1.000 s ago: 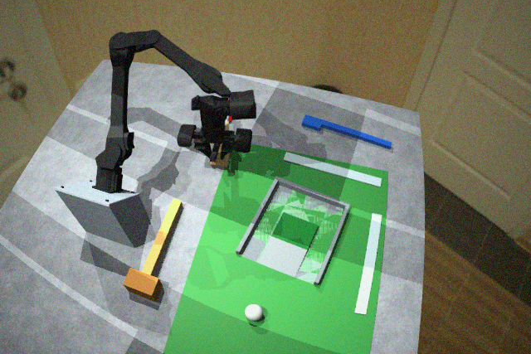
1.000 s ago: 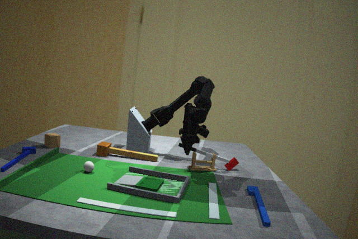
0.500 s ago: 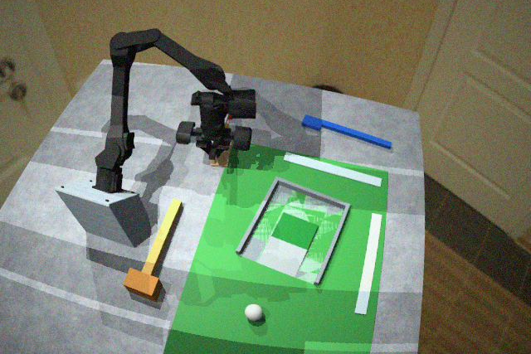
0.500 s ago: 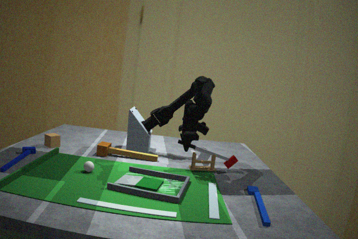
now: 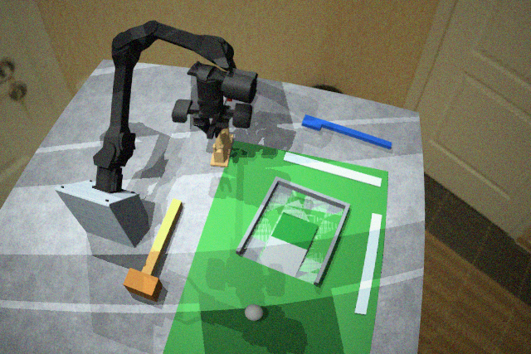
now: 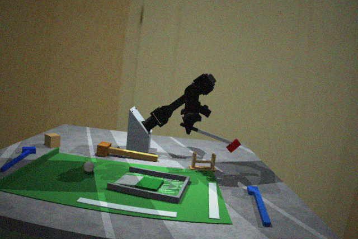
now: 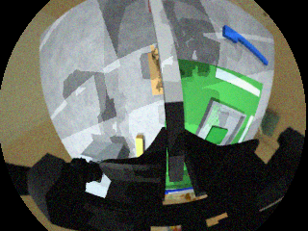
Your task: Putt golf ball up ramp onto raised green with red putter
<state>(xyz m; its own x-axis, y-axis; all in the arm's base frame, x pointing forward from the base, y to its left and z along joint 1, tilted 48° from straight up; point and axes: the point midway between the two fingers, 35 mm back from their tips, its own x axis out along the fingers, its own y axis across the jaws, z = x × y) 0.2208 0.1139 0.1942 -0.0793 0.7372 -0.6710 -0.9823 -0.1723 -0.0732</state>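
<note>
The red putter is 2 cm behind my gripper tip and 11 cm to the left of it. From my gripper tip the other things lie so: wooden cube 6 cm behind, 68 cm to the right, 13 cm below; wooden stand 1 cm behind, 8 cm to the left, 12 cm below; white golf ball 21 cm ahead, 37 cm to the right, 14 cm below.
</note>
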